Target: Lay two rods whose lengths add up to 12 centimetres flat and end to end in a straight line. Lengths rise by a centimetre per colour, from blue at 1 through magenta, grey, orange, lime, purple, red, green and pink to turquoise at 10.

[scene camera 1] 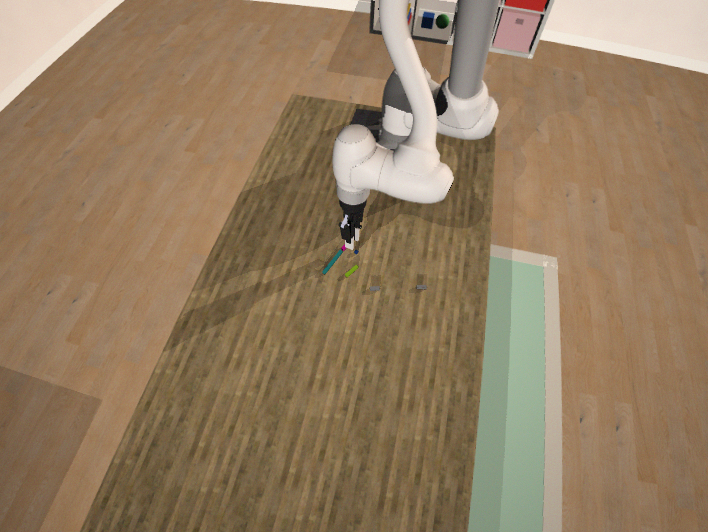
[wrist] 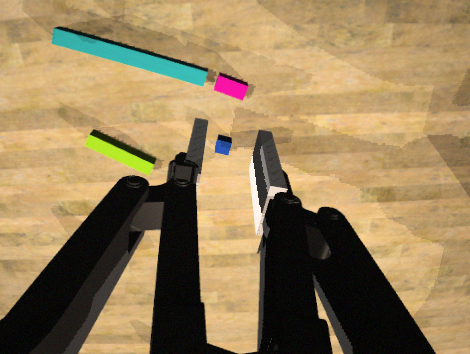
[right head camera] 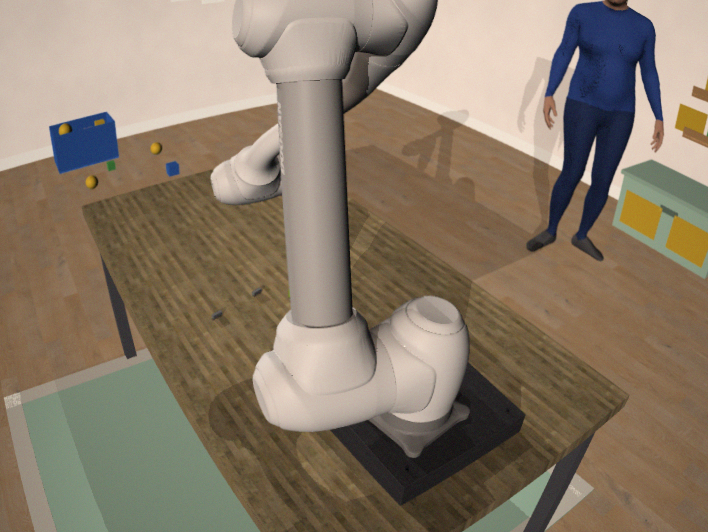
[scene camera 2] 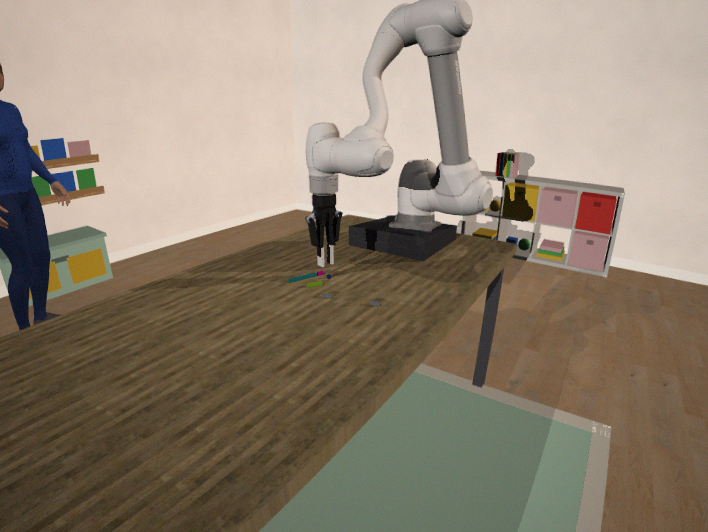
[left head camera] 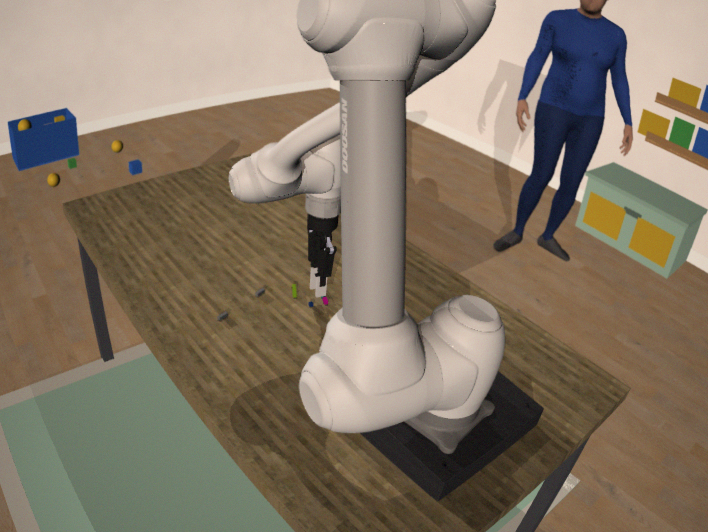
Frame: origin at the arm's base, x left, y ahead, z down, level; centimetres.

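Where they show: gripper, between the fingertips: [scene camera 1: 352, 243] [wrist: 229, 145] [scene camera 2: 325, 264] [left head camera: 317, 291]; arm's base, origin of its link: [scene camera 1: 400, 136] [right head camera: 411, 411] [scene camera 2: 415, 225] [left head camera: 439, 408].
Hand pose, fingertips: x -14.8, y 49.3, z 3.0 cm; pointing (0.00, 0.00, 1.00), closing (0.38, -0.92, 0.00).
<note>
Things, the pixels of their top centre, and the offset from my fingertips. Level surfaces: height alone.
- turquoise rod, centre of its top: [wrist: 129, 57] [scene camera 1: 332, 261] [scene camera 2: 302, 276] dy +5.3, dx -5.8, dz +3.2 cm
- magenta rod, centre of its top: [wrist: 231, 88] [left head camera: 325, 299] [scene camera 1: 344, 246] dy -0.6, dx -2.6, dz +3.2 cm
- small blue rod, centre of its top: [wrist: 223, 147] [left head camera: 311, 302] [scene camera 2: 328, 275] dy +0.7, dx +1.5, dz +3.2 cm
- lime rod, centre of its top: [wrist: 119, 155] [left head camera: 294, 289] [scene camera 1: 351, 270] dy +8.1, dx +0.6, dz +3.2 cm
- table, height of its surface: dz +4.2 cm
The turquoise rod [wrist: 130, 56] [scene camera 1: 333, 261] [scene camera 2: 302, 278] lies flat on the table. The magenta rod [wrist: 231, 87] [left head camera: 325, 300] [scene camera 1: 343, 248] lies flat off its end, roughly in line, with a small gap between them in the wrist view. The small blue rod [wrist: 223, 145] [left head camera: 310, 304] [scene camera 2: 329, 276] lies apart from them. The lime rod [wrist: 120, 154] [left head camera: 294, 290] [scene camera 1: 351, 271] lies to one side. My gripper [wrist: 229, 145] [scene camera 2: 326, 263] is open and empty, pointing down above the table near the magenta and blue rods. The arm hides the rods almost wholly in the right head view.
Two small grey pieces [left head camera: 259, 292] [left head camera: 222, 316] lie on the table [left head camera: 188, 343] beyond the lime rod. The arm stands on a black base [scene camera 2: 394, 243] at one table end. A person [left head camera: 578, 74] stands on the floor beside the table.
</note>
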